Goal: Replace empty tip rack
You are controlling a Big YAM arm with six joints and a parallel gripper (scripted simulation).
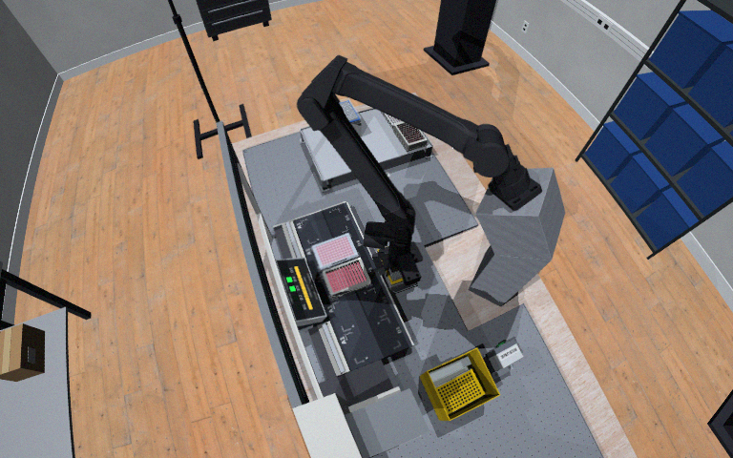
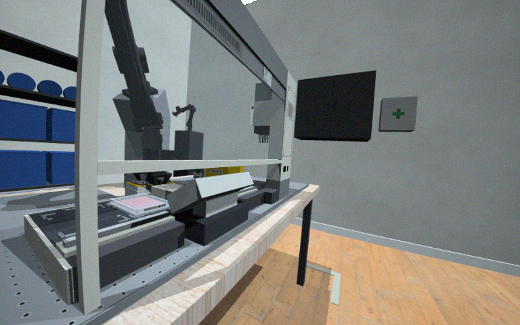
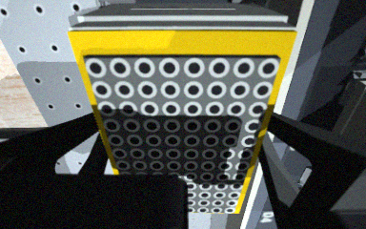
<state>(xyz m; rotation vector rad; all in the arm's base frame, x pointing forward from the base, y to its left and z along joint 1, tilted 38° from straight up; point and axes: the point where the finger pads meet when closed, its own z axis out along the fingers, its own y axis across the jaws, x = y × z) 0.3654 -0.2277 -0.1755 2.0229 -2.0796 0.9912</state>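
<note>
My hand is 4 cm above the spare nest. From my hand the other things lie so: clear tip-rack cover 35 cm to the left, 4 cm ahead; pink plate 15 cm ahead, 13 cm to the right, 1 cm above; frame bar 35 cm ahead, 12 cm above.
</note>
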